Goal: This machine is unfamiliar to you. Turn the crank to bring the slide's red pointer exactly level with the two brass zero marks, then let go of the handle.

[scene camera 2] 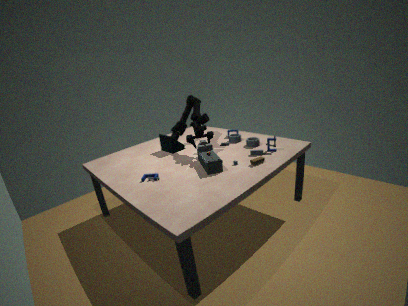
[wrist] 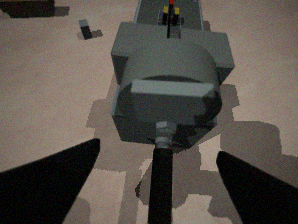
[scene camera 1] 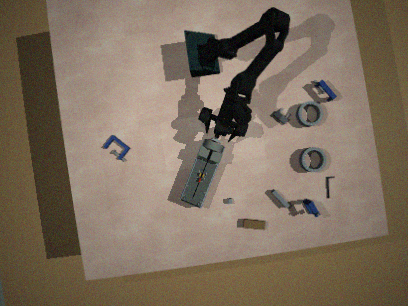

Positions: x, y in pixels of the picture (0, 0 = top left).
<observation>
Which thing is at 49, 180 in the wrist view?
My gripper.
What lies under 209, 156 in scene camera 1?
A grey slide machine.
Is my gripper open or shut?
Open.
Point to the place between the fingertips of my gripper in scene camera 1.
217, 137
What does my gripper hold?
Nothing.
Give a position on a grey slide machine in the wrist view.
153, 47
</observation>
